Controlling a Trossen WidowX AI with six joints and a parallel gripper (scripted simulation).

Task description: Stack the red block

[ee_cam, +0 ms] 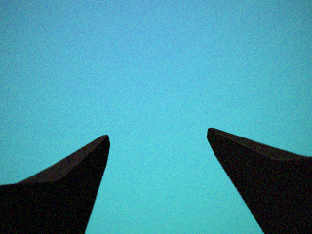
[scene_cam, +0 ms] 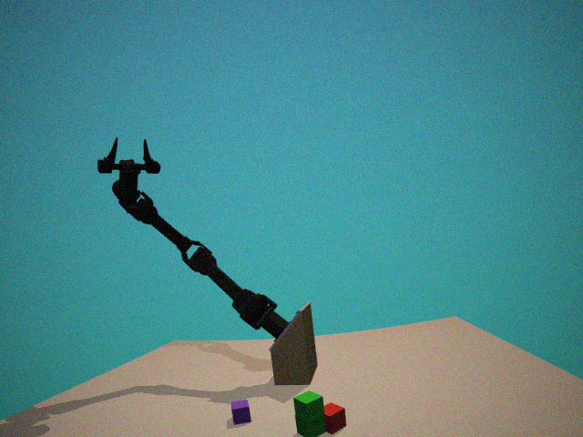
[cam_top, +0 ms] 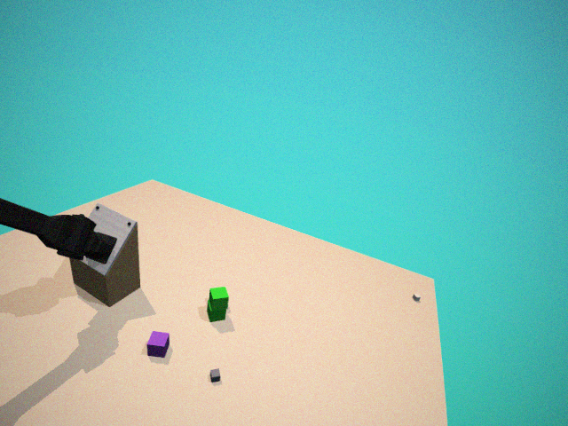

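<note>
The red block is 710 mm below my gripper tip, 490 mm to the left of it and 130 mm ahead of it. Also, from my gripper tip: small grey cube: 720 mm below, 300 mm to the left, 230 mm ahead; purple cube: 710 mm below, 300 mm to the left, 90 mm ahead.
</note>
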